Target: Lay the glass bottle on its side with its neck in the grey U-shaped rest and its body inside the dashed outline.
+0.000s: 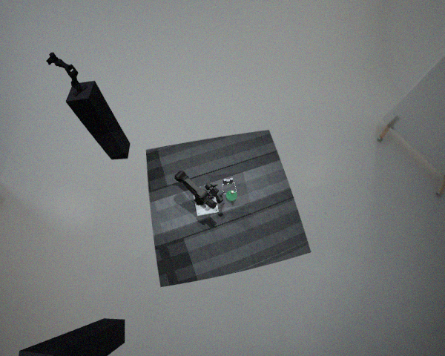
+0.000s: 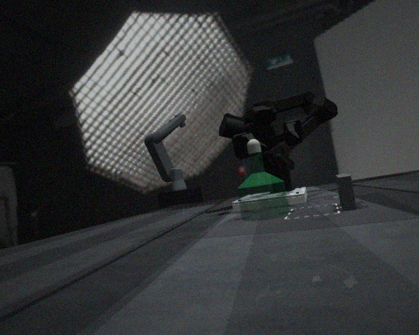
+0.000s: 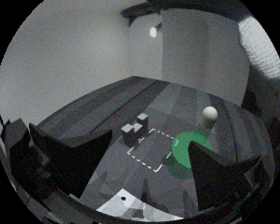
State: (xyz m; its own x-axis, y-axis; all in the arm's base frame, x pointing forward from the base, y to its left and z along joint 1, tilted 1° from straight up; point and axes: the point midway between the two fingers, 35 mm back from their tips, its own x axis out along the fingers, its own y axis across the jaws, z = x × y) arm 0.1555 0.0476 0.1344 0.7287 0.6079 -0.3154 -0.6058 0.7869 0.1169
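The green glass bottle lies 9 cm ahead of my gripper tip, 5 cm below it and 4 cm to the right of it.
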